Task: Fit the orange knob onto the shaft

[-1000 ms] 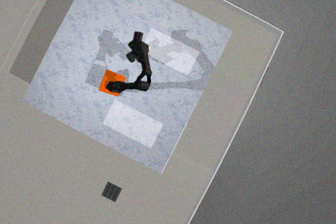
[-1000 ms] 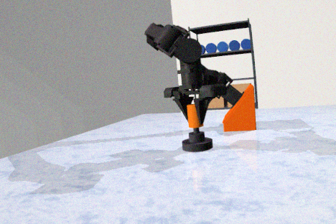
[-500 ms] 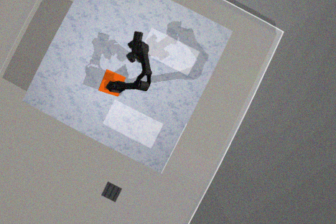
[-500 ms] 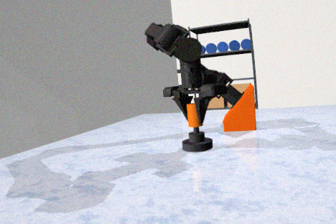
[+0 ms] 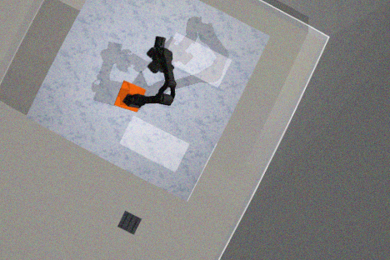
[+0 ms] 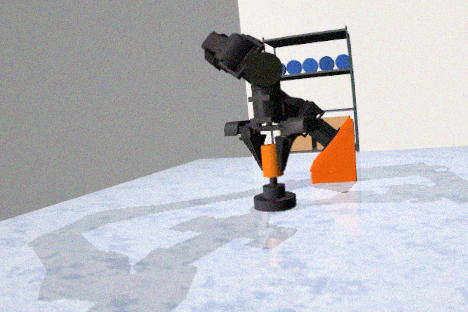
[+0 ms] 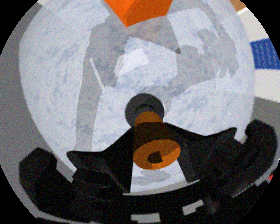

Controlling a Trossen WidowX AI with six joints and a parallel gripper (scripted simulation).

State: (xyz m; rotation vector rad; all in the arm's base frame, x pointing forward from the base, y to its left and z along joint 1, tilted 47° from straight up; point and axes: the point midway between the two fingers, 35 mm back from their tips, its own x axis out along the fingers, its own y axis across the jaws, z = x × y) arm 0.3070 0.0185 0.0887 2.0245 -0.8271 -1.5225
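My gripper tip is now 20 mm below the orange knob. From my gripper tip the other things lie so: dark round pedestal: 40 mm below.
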